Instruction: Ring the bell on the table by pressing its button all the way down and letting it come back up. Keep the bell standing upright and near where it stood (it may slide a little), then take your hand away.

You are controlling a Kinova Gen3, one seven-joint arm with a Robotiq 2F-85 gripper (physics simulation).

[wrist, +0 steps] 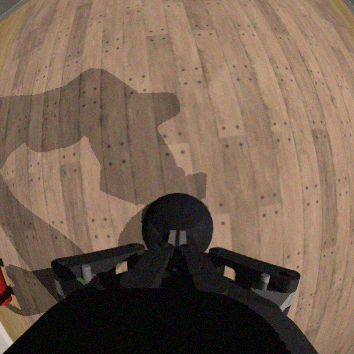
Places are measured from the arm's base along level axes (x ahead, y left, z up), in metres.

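Where they show: gripper, between the fingertips: [176, 240].
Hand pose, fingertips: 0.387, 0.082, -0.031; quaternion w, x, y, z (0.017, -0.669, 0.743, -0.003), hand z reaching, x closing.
After its pixels a point has its place, as x, y, z.
The bell [177, 215] {0.406, 0.081, -0.051} shows as a dark, round, domed shape in the lower middle of the wrist view, on the wooden table. It looks upright. My gripper [176, 240] {0.387, 0.082, -0.031} is shut, with its fingertips together and nothing between them. The fingertips overlap the lower half of the bell in the view, so they are over it. The button is hidden or too dark to tell apart, and I cannot tell whether the tips touch it.
The wood-plank table [260, 100] {0.543, -0.041, -0.092} spreads around the bell. A red object with black parts [5, 287] shows in part at the lower left edge. The arm's shadow falls across the left and middle of the table.
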